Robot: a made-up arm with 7 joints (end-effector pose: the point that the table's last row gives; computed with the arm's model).
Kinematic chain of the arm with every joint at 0, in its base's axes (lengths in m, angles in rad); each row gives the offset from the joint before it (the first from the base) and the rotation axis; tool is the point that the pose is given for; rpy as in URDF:
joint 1: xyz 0 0 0.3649 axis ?
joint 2: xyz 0 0 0 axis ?
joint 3: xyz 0 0 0.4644 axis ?
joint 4: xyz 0.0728 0 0 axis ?
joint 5: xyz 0.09 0 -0.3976 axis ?
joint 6: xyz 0 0 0 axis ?
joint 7: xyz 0.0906 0 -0.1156 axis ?
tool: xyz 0 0 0 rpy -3.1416 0 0
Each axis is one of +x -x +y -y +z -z.
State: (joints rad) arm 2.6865 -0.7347 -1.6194 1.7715 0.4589 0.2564 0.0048
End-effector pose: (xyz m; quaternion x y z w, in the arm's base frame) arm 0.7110 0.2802 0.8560 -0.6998 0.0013 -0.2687 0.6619
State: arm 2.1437 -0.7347 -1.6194 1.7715 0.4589 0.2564 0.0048
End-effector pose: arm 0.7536 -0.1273 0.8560 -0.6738 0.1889 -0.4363 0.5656
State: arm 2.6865 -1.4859 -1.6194 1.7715 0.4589 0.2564 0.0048
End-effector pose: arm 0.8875 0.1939 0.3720 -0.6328 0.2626 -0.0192 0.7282
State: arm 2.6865 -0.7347 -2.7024 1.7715 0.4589 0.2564 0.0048
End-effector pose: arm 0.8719 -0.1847 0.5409 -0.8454 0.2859 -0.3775 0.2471
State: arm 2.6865 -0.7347 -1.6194 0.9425 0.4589 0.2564 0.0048
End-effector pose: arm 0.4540 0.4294 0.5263 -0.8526 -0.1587 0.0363 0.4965
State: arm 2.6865 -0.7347 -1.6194 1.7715 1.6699 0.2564 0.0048
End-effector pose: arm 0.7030 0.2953 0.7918 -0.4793 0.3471 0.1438 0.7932
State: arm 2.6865 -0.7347 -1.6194 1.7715 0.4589 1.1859 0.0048
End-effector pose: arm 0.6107 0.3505 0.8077 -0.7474 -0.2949 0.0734 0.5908
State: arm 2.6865 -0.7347 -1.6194 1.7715 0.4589 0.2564 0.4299
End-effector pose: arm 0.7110 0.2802 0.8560 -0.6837 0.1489 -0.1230 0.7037
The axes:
joint 1: +z
joint 2: +y
joint 3: +z
joint 4: -y
joint 5: -z
joint 6: +y
joint 7: -z

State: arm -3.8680 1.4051 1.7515 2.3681 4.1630 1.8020 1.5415
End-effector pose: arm -0.8707 0.3785 0.4533 -0.6965 -0.6695 -0.1750 0.1897
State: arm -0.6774 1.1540 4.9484 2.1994 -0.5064 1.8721 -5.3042
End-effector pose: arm 0.2285 -0.7706 0.6122 0.0708 -0.6986 -0.2892 0.6507
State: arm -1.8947 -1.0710 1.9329 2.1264 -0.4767 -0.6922 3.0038
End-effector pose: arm 0.5350 0.7197 0.6301 -0.6568 0.1767 -0.2110 0.7020
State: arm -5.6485 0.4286 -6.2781 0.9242 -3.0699 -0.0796 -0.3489
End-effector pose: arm 0.3901 0.2991 0.3079 -0.4333 0.8773 0.0409 0.2025
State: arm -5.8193 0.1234 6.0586 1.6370 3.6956 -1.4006 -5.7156
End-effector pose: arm 0.4223 0.1855 0.7775 -0.1862 -0.9462 -0.2598 0.0500
